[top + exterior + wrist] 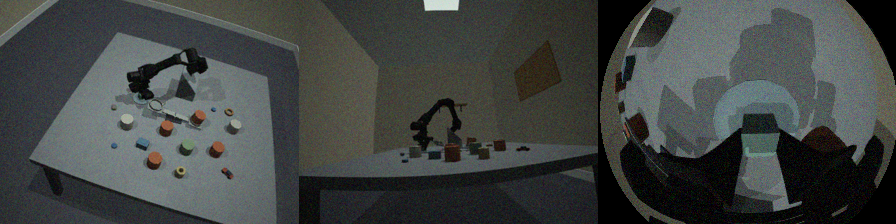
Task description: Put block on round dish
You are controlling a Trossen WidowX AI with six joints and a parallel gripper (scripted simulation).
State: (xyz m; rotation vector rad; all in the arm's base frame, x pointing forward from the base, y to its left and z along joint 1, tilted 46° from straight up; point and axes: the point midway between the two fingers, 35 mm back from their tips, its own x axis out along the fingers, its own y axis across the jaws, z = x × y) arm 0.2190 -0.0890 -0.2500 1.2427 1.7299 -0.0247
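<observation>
Right now the greenish block is 10 mm above my gripper tip. The rest, counted from my gripper tip: blue box: 340 mm ahead, 110 mm to the left; pale blue round dish: 10 mm below.
</observation>
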